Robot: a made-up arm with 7 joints.
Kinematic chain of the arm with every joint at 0, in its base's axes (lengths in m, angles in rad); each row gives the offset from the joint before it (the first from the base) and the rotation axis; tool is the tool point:
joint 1: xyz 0 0.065 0 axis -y
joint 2: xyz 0 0.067 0 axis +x
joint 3: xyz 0 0 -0.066 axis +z
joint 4: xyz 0 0 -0.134 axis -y
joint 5: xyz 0 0 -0.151 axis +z
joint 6: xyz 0 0 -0.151 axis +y
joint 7: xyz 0 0 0 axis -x
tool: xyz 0 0 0
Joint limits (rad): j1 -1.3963..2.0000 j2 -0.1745..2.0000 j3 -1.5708..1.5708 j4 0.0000..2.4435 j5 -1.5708..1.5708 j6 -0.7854..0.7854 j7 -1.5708..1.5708
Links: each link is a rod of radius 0.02 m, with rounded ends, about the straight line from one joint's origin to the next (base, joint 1, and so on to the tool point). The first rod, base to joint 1, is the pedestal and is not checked.
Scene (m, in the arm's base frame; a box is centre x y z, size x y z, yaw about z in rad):
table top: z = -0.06
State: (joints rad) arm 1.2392 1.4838 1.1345 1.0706 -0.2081 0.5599 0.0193
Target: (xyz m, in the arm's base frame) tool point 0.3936 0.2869 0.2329
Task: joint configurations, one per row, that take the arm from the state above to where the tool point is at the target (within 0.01 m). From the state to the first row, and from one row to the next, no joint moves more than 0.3 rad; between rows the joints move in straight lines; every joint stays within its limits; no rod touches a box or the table.
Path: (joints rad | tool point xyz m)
1: 1.3534 1.2149 1.0295 0.9697 -0.2081 0.5599 0.0193 | -0.0415 0.5539 0.1406
2: 1.4677 0.9459 0.9244 0.8688 -0.2081 0.5599 0.0193 | 0.0957 0.5601 0.1297
3: 1.5819 0.6770 0.8194 0.7679 -0.2081 0.5599 0.0193 | 0.2276 0.5129 0.1457
4: 1.6962 0.4081 0.7143 0.6670 -0.2081 0.5599 0.0193 | 0.3324 0.4179 0.1842
5: 1.8104 0.1392 0.6093 0.5661 -0.2081 0.5599 0.0193 | 0.3936 0.2869 0.2329

